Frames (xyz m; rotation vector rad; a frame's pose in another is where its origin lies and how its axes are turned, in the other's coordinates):
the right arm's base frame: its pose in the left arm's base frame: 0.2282 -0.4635 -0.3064 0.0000 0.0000 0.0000
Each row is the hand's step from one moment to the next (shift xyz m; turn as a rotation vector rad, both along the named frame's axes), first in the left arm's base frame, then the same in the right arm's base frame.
Working: the left arm's base frame: its pose in the right arm's base frame: -0.2282 0.4635 0.3064 0.0000 0.0000 0.0000

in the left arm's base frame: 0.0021 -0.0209 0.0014 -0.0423 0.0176 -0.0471
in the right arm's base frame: 0.0021 -0.0209 0.0014 -0.0423 0.0176 -0.0471
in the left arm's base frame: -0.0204 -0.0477 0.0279 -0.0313 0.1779 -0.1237
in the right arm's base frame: -0.0204 -0.0477 0.0279 -0.0313 0.1779 -0.1237
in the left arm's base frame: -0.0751 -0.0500 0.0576 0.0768 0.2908 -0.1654
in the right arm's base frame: -0.0751 -0.0500 0.0576 0.0768 0.2908 -0.1654
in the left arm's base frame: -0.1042 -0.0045 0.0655 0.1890 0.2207 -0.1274
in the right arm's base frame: -0.1042 -0.0045 0.0655 0.1890 0.2207 -0.1274
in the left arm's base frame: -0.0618 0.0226 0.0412 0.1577 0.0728 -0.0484
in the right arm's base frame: -0.0618 0.0226 0.0412 0.1577 0.0728 -0.0484
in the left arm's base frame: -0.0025 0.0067 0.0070 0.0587 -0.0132 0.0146
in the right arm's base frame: -0.0025 0.0067 0.0070 0.0587 -0.0132 0.0146
